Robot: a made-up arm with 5 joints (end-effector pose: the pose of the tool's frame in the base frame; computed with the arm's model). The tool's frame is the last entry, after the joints.
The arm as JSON. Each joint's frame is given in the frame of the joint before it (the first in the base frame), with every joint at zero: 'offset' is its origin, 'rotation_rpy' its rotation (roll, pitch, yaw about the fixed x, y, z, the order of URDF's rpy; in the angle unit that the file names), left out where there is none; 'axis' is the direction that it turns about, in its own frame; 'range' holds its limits. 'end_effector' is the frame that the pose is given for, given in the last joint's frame.
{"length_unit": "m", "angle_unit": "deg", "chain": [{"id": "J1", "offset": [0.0, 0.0, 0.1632], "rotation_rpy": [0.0, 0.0, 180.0], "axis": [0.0, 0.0, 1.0], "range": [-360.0, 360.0]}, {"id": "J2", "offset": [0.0, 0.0, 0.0], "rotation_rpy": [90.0, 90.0, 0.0], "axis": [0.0, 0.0, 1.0], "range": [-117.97, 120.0]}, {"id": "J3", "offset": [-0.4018, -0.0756, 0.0], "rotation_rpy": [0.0, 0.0, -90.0], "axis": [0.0, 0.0, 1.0], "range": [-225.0, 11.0]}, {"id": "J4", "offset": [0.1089, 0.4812, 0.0], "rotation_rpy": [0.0, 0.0, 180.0], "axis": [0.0, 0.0, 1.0], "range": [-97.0, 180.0]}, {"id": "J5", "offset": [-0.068, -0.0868, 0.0], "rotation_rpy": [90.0, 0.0, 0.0], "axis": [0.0, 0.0, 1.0], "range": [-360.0, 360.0]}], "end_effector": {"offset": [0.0, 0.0, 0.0], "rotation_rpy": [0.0, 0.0, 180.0]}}
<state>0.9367 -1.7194 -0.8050 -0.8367 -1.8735</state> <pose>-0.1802 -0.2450 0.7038 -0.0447 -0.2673 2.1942</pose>
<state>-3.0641 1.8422 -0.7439 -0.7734 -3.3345</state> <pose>-0.0246 -0.0019 -0.4373 3.0538 0.4154 0.5043</pose>
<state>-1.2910 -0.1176 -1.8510 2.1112 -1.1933</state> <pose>0.1338 -0.4655 0.7623 -3.0023 0.1468 0.0693</pose>
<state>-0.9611 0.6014 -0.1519 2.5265 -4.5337</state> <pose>0.0557 -0.0798 0.0454 0.0451 -0.2060 -2.3466</pose>
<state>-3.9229 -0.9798 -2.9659 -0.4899 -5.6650</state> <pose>0.5792 -0.5744 0.6636 0.8342 0.9909 -0.1397</pose>
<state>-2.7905 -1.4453 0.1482 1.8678 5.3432</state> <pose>-0.1069 -0.0392 0.1535 -1.5563 2.0662 -0.2202</pose>
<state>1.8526 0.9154 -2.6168 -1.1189 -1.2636</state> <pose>-0.2198 0.7593 0.6226 -0.0054 -0.4274 -2.5245</pose>
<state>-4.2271 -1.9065 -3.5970 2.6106 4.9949</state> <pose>0.3310 -0.6277 -0.2157 0.0322 -0.3163 -2.3587</pose>
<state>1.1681 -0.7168 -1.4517 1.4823 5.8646</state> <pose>0.0929 0.2182 0.8525 -1.9268 -1.9577 -0.9132</pose>
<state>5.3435 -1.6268 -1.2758 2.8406 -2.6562</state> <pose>-0.1912 0.2616 0.6271 2.0143 2.3315 -0.0215</pose>
